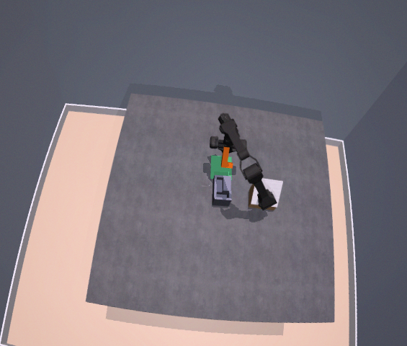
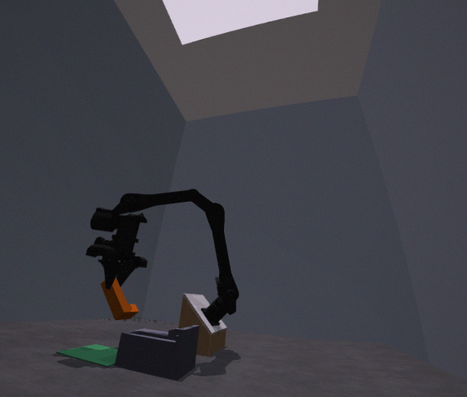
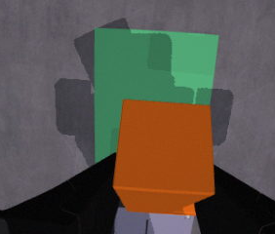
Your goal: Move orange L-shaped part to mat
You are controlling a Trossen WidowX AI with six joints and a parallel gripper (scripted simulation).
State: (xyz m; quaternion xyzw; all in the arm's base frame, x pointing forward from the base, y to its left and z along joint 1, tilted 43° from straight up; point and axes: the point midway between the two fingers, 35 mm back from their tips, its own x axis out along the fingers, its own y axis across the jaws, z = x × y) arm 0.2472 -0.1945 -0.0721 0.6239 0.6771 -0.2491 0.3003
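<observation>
The green mat is 20 mm to the left of my gripper tip and 160 mm below it. Also, from my gripper tip: orange L-shaped part: 20 mm behind, 30 mm to the left, 30 mm below.
</observation>
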